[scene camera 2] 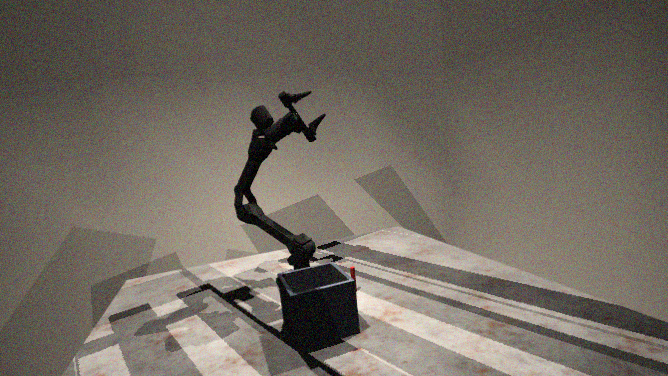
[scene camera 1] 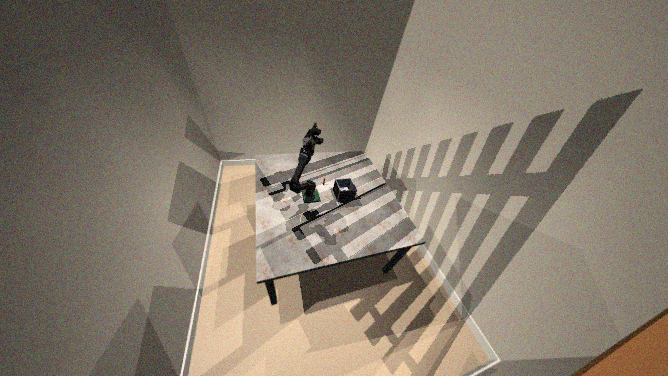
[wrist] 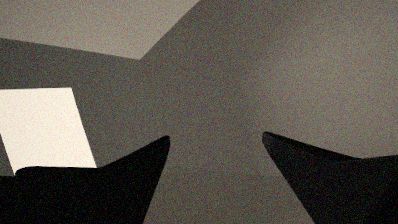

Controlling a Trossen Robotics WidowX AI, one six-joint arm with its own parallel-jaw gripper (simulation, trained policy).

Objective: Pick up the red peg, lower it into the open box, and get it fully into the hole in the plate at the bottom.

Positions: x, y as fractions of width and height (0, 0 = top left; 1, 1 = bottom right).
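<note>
A dark box (scene camera 2: 0.48, 0.81) is visible in the scene, though in the wrist view it is out of frame. The gripper (wrist: 0.54, 0.62) can be seen as well.
</note>
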